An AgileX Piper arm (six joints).
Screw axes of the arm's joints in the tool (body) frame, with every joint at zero. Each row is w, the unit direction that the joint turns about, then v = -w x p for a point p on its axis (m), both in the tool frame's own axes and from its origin. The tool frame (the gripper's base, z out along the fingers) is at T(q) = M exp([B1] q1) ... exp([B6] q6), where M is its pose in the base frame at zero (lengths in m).
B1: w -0.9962 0 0.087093 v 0 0.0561 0
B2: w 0 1 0 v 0.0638 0 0.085
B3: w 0 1 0 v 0.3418 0 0.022
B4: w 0 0 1 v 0 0 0
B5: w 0 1 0 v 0.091 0 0
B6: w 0 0 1 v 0 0 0
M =
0.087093 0 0.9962 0.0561
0 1 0 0
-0.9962 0 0.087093 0.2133
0 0 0 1
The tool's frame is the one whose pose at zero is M.
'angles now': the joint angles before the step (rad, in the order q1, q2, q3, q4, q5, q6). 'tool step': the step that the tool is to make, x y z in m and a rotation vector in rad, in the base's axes. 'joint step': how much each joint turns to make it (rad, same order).
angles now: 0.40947 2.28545 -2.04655 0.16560 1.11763 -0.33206
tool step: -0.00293 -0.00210 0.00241 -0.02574 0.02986 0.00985
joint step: 0.00000 -0.00174 -0.01080 -0.01303 0.05082 0.00001
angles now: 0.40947 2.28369 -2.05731 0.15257 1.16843 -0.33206
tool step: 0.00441 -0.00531 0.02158 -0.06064 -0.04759 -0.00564
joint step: 0.00001 -0.00002 -0.08659 -0.08155 0.06520 0.02162
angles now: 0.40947 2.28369 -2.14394 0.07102 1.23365 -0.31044
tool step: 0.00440 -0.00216 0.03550 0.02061 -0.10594 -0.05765
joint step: 0.00001 -0.01821 -0.09573 -0.04363 0.00568 0.06127
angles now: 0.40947 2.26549 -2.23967 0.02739 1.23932 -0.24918
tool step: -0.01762 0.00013 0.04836 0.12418 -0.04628 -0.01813
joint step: -0.00001 -0.09179 -0.01268 0.08278 0.01048 0.03125
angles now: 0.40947 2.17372 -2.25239 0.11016 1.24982 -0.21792
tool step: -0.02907 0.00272 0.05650 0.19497 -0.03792 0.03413
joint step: 0.00000 -0.10980 -0.01045 0.16557 0.00676 0.00507
